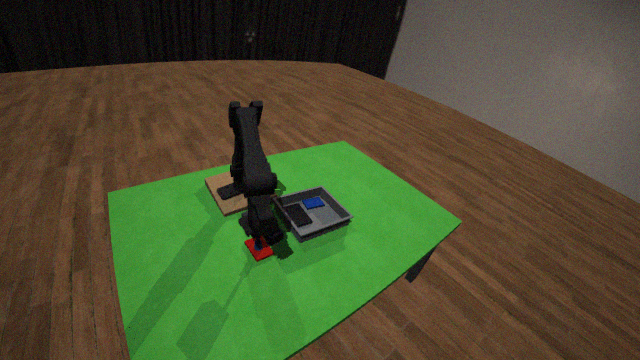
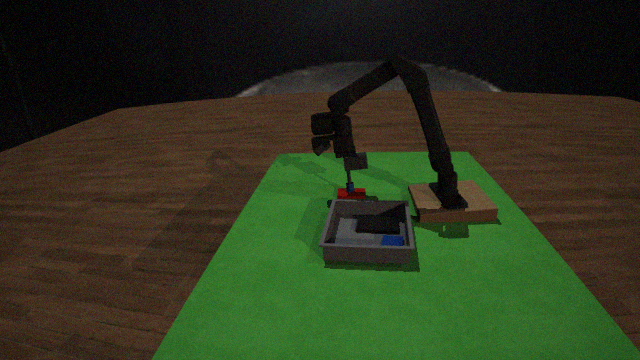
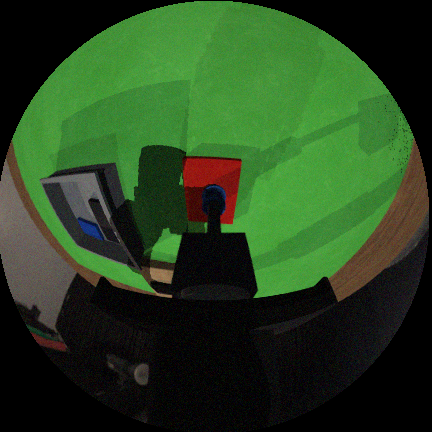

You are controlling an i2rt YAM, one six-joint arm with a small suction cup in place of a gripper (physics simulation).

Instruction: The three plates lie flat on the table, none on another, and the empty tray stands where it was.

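Frame: origin at the arm's base, x ahead, y left, z up, level; centimetres.
Seen in the pictures: hand, tool point: (image 1: 258, 247) (image 2: 350, 190) (image 3: 213, 195); arm's base, link origin: (image 1: 240, 187) (image 2: 447, 195).
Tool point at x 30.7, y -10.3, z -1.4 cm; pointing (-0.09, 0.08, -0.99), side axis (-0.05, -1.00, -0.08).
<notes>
Offsets run from my tool point to a thing's middle. Level surfaces: height alone.
A red plate @[dx -0.3, dy +0.5, dz -1.0 cm] (image 1: 262, 253) (image 2: 356, 193) (image 3: 201, 173) lies flat on the green mat @[dz -1.5 cm] (image 1: 178, 268) (image 2: 313, 313) (image 3: 241, 80), just beside the grey tray @[dx -3.2, dy +27.0, dz +1.1 cm] (image 1: 320, 231) (image 2: 366, 255) (image 3: 60, 193). My suction cup (image 1: 258, 245) (image 2: 350, 187) (image 3: 213, 197) points straight down and touches the top of the red plate, with the suction off. A black plate @[dx -6.4, dy +21.9, dz -0.7 cm] (image 1: 298, 214) (image 2: 378, 223) (image 3: 98, 213) and a smaller blue plate @[dx -8.6, dy +33.0, dz -0.7 cm] (image 1: 313, 202) (image 2: 392, 240) (image 3: 90, 228) lie side by side inside the tray.
The arm stands on a tan wooden base (image 1: 226, 205) (image 2: 474, 202) beside the tray. The green mat covers a small table that stands on a wide wooden floor (image 1: 492, 178). The arm's shadows fall across the mat.
</notes>
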